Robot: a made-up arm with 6 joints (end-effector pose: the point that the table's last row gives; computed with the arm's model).
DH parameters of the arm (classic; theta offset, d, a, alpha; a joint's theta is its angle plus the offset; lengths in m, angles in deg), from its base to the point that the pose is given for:
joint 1: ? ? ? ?
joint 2: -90 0 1.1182 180
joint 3: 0 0 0.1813 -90
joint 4: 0 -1.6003 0 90
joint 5: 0 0 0 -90
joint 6: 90 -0.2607 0 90
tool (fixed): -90 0 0 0
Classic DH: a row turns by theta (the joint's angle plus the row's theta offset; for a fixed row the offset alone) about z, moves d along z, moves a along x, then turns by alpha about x.
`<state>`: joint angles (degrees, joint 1 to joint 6).
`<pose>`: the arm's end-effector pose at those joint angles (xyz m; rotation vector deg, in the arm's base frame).
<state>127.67 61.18 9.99 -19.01 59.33 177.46</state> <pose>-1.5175 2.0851 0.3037 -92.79 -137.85 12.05</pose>
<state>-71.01 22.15 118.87 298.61 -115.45 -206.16</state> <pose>0.3206 -0.2965 3.3745 -154.43 21.83 27.38</pose>
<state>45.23 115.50 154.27 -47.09 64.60 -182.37</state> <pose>1.7673 1.5366 1.7259 -71.11 -19.12 -66.63</pose>
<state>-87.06 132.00 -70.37 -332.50 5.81 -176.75</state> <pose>-0.0269 0.7610 0.6390 -9.86 -35.96 82.80</pose>
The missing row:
joint 1: 0 0.8688 0.2053 -90
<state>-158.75 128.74 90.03 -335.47 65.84 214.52</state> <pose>-2.4417 -1.0555 -0.5881 37.45 -124.83 -52.14</pose>
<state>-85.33 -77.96 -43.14 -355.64 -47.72 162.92</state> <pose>0.0323 -0.5750 2.1069 -114.08 114.38 -0.31</pose>
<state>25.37 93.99 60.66 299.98 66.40 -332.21</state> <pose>2.7183 1.0600 0.1056 16.65 -13.82 -26.27</pose>
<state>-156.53 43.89 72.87 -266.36 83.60 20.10</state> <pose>-2.0306 -1.1635 2.6083 -115.19 86.67 -32.08</pose>
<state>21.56 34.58 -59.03 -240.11 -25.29 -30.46</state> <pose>0.9289 0.2632 -0.0578 -105.61 61.68 63.60</pose>
